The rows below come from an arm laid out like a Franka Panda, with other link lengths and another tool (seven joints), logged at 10 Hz.
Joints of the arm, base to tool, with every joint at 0 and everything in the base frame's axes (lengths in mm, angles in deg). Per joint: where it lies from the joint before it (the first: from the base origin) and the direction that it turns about. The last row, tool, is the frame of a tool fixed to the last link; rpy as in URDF.
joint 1: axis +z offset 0 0 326.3
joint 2: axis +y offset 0 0 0
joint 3: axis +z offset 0 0 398.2
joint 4: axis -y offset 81.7 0 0
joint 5: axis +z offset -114.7 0 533.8
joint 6: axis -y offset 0 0 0
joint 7: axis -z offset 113.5 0 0
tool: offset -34 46 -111.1 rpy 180 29 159.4
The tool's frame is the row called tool.
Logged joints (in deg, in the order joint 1, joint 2, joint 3, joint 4, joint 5, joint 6, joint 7), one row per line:
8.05, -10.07, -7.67, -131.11, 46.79, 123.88, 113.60
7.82, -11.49, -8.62, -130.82, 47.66, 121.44, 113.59
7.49, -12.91, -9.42, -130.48, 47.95, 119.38, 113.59
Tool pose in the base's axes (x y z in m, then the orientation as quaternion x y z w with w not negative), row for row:
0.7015, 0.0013, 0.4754, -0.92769, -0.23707, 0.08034, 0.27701
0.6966, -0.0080, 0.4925, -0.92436, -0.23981, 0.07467, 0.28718
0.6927, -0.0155, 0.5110, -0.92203, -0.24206, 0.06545, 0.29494
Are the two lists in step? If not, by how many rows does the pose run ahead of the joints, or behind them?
The pose runs 1 row ahead of the joints: the pose in row i belongs to the joints in row i + 1.
